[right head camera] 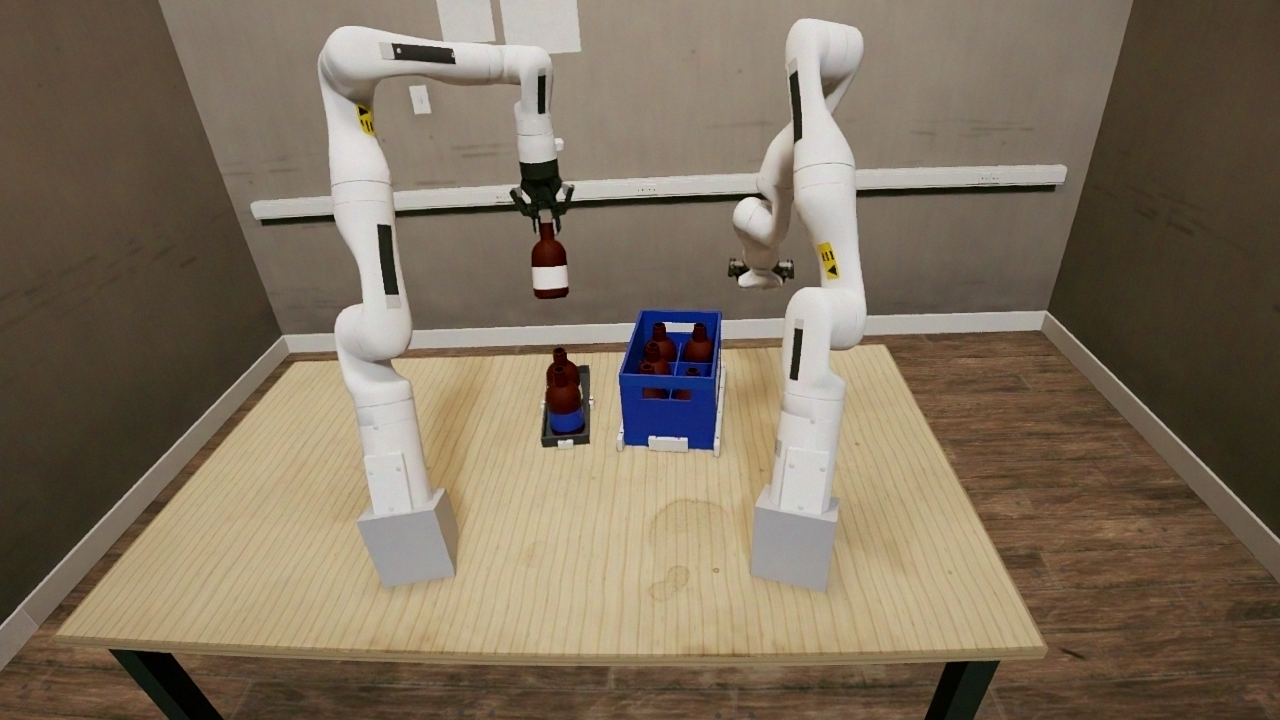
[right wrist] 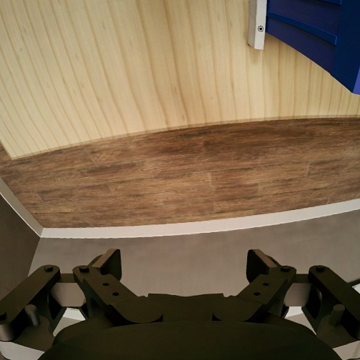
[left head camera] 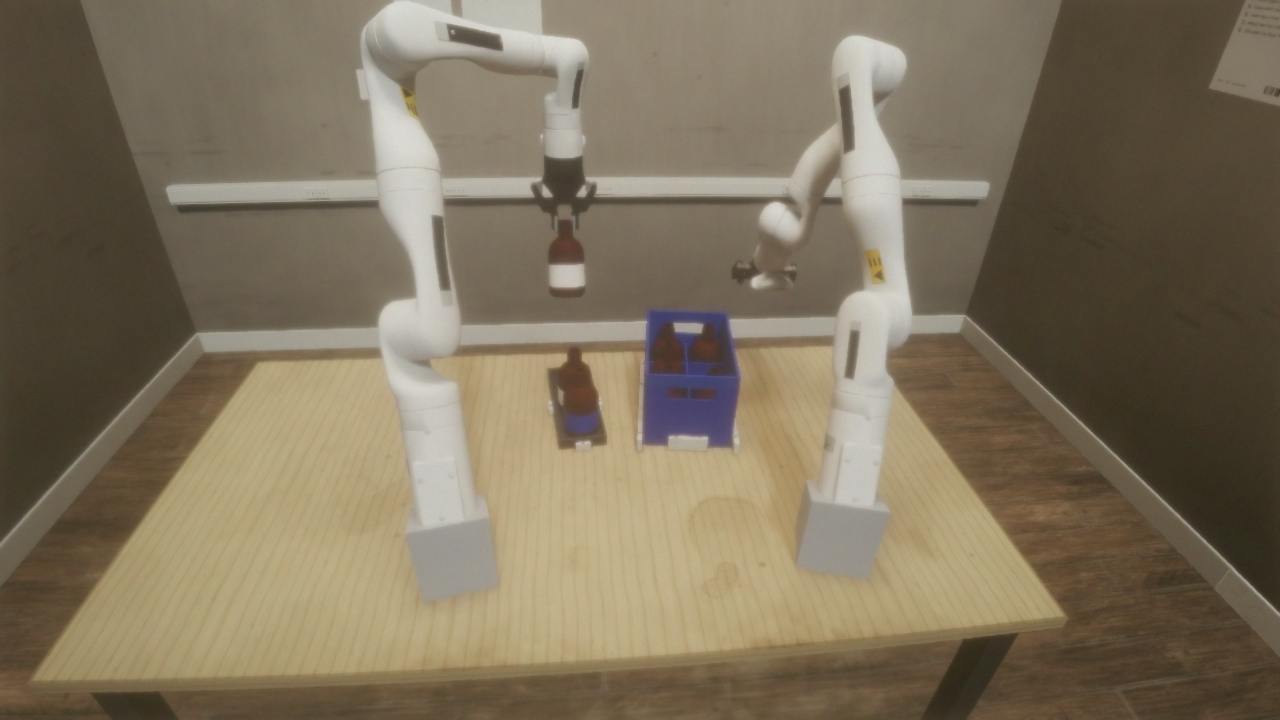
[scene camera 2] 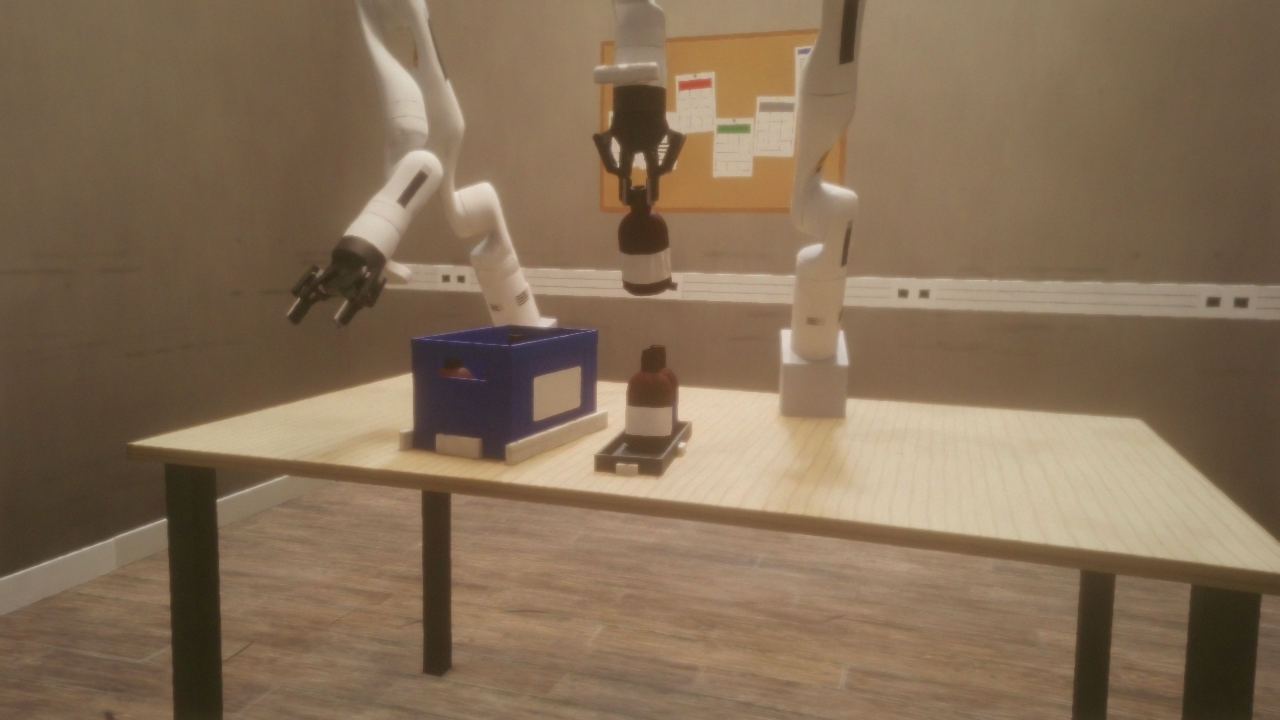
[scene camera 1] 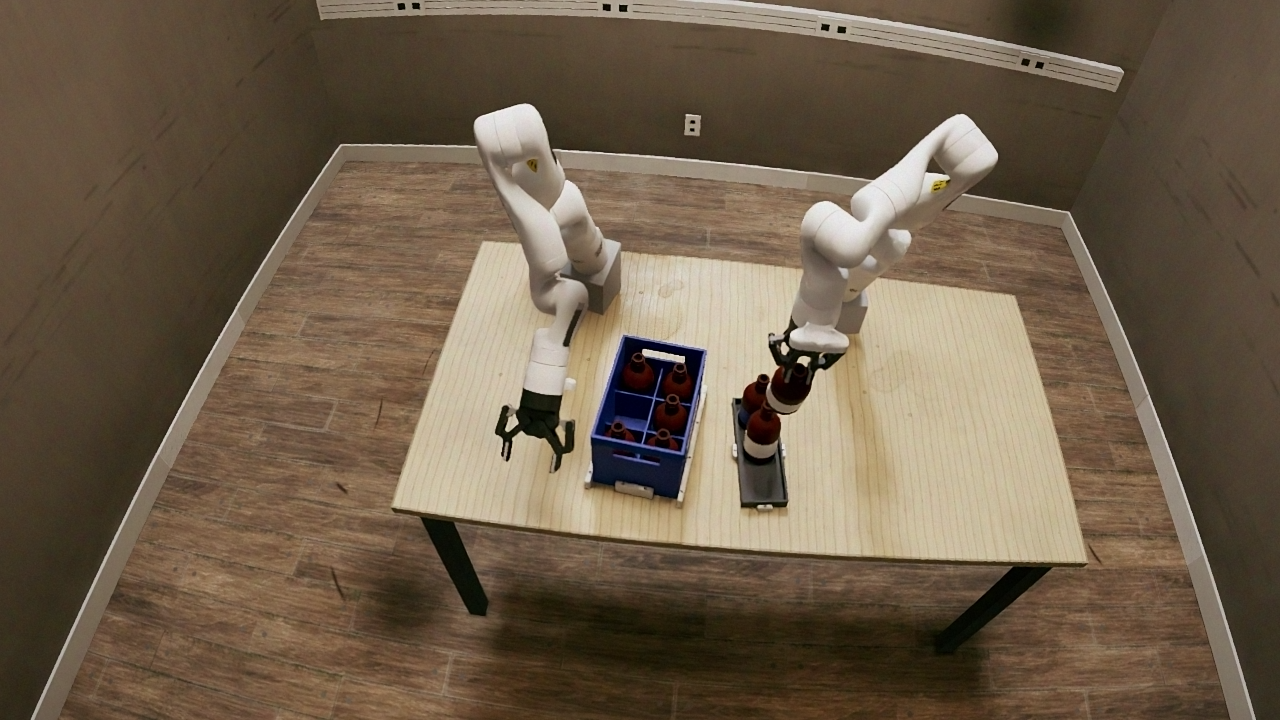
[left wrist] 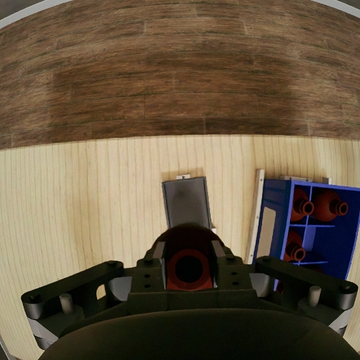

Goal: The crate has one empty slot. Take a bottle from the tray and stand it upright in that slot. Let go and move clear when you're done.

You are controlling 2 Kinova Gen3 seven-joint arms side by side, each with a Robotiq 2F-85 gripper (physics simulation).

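Seen in the pictures: left gripper, between the fingertips: [right head camera: 548,234] [left head camera: 565,231] [scene camera 2: 638,205] [scene camera 1: 796,379]; right gripper, between the fingertips: [scene camera 2: 314,323] [scene camera 1: 529,466]; left arm's base, origin of its link: [right head camera: 403,503] [left head camera: 447,512] [scene camera 2: 813,346]; right arm's base, origin of its link: [right head camera: 798,502] [left head camera: 845,495] [scene camera 1: 590,257].
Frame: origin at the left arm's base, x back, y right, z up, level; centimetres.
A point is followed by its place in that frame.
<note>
My left gripper [left head camera: 564,220] {x -51.3, y 22.0, z 25.2 cm} [right head camera: 546,222] {x -51.3, y 22.0, z 25.2 cm} [scene camera 2: 639,192] {x -51.3, y 22.0, z 25.2 cm} is shut on the neck of a brown white-labelled bottle [left head camera: 565,275] {x -44.3, y 21.4, z 18.7 cm} [right head camera: 549,279] {x -44.1, y 22.1, z 18.2 cm} [scene camera 1: 787,395] {x -52.4, y 23.1, z 21.9 cm} [scene camera 2: 645,261] {x -51.4, y 20.8, z 17.3 cm}, held upright high above the tray [scene camera 1: 760,488] {x -51.6, y 22.4, z -12.5 cm} [left wrist: 186,200]. A white-labelled bottle [scene camera 1: 761,440] {x -44.9, y 23.3, z -3.8 cm} and a blue-labelled bottle [right head camera: 565,416] {x -29.9, y 23.6, z -6.3 cm} stand on the tray. The blue crate [left head camera: 689,416] {x -26.2, y 44.5, z -5.1 cm} [right head camera: 669,425] {x -26.1, y 44.8, z -7.2 cm} [scene camera 1: 637,472] {x -53.0, y 48.9, z -5.4 cm} [scene camera 2: 460,411] {x -53.0, y 49.4, z -6.2 cm} holds several brown bottles; its empty slot [scene camera 1: 631,421] {x -35.6, y 50.9, z -12.2 cm} is the middle one of the left column in scene camera 1. My right gripper [scene camera 1: 531,461] {x -60.7, y 68.9, z 7.3 cm} [scene camera 2: 318,315] {x -60.7, y 68.9, z 7.3 cm} [right wrist: 183,264] is open and empty, left of the crate there.
White brackets [scene camera 1: 633,489] [scene camera 2: 554,437] hold the crate's foot, and small ones [left head camera: 583,445] {x -27.7, y 23.1, z -11.7 cm} sit at the tray. The crate walls stand above the table [right head camera: 554,582] {x 6.6, y 23.8, z -13.0 cm}. Both arm bases [left head camera: 452,550] {x 5.3, y 0.8, z -2.7 cm} [left head camera: 843,532] {x 9.4, y 61.5, z -3.1 cm} stand on the table.
</note>
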